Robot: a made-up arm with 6 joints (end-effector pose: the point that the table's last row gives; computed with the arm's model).
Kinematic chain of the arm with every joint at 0, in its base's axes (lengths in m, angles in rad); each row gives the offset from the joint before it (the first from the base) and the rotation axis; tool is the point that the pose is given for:
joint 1: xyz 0 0 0.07 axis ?
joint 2: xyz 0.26 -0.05 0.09 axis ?
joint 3: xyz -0.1 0 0.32 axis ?
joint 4: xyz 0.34 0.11 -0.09 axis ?
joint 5: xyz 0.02 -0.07 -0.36 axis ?
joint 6: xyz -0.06 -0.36 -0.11 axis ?
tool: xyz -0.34 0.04 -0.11
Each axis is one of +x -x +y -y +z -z.
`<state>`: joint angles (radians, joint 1 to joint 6).
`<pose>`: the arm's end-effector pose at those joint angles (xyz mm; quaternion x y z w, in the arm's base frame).
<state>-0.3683 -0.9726 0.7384 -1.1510 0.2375 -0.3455</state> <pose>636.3 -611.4 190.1 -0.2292 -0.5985 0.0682 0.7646</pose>
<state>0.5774 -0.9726 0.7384 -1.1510 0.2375 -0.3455</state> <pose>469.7 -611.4 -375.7 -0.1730 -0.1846 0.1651 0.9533</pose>
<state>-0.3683 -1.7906 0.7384 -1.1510 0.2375 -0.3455</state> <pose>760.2 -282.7 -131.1 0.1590 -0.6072 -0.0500 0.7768</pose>
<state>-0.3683 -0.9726 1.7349 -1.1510 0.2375 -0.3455</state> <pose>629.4 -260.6 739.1 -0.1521 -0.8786 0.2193 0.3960</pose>
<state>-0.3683 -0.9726 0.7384 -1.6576 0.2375 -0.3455</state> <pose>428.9 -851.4 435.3 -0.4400 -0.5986 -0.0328 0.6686</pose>
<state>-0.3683 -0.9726 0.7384 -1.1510 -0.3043 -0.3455</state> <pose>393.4 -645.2 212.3 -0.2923 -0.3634 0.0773 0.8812</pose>
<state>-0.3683 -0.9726 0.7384 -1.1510 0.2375 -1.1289</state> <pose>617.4 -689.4 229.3 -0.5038 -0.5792 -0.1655 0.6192</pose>
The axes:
joint 1: +y
joint 2: -x
joint 3: +z
joint 4: +x
joint 5: -y
joint 6: +x

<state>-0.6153 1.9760 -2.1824 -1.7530 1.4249 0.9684</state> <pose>-380.1 583.9 -397.5 -0.7383 -0.2413 -0.5923 0.2143</pose>
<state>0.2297 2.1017 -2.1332 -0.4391 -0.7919 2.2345</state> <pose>-124.6 179.4 -38.9 0.2738 -0.8413 0.1400 0.4446</pose>
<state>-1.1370 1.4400 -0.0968 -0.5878 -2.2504 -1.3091</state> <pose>-199.6 474.7 827.1 -0.1622 0.7169 -0.5038 0.4539</pose>
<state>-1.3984 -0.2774 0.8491 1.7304 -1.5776 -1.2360</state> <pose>151.6 255.3 210.1 -0.4665 -0.2008 0.8284 0.2363</pose>
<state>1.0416 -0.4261 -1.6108 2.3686 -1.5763 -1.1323</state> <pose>190.8 -155.3 -514.8 0.3212 0.0812 -0.1998 0.9221</pose>
